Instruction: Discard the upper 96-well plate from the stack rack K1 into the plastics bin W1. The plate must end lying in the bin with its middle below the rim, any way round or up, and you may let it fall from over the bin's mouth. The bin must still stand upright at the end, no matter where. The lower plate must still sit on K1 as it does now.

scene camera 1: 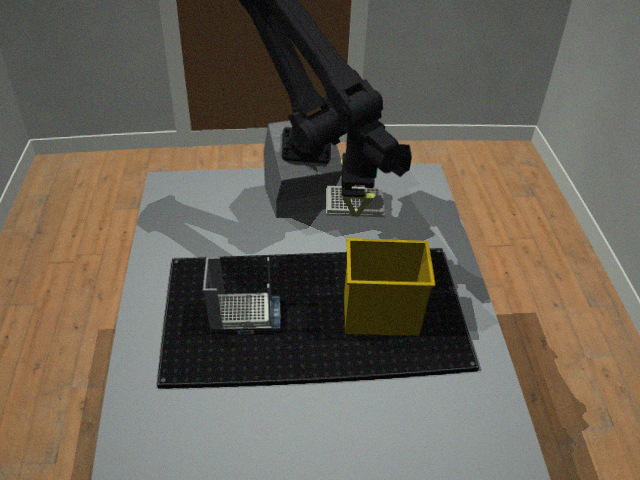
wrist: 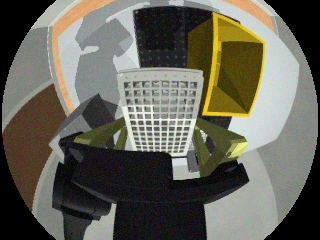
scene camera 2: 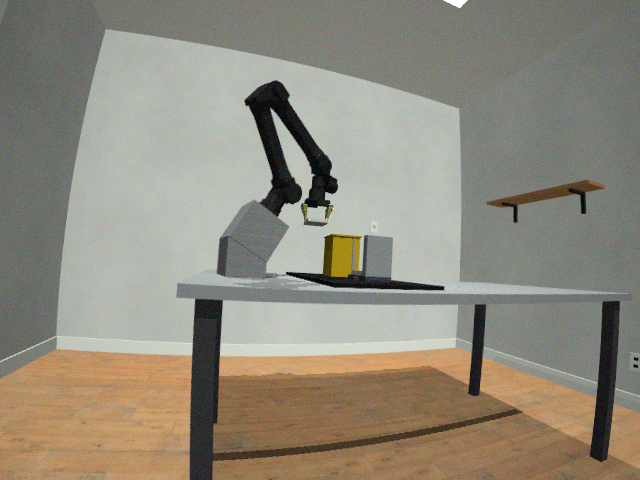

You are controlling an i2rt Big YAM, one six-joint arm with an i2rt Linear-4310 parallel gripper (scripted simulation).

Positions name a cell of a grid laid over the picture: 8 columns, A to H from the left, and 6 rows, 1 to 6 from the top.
A yellow plastics bin W1 shows in scene camera 1 (E4), in the wrist view (F2) and in scene camera 2 (E4).
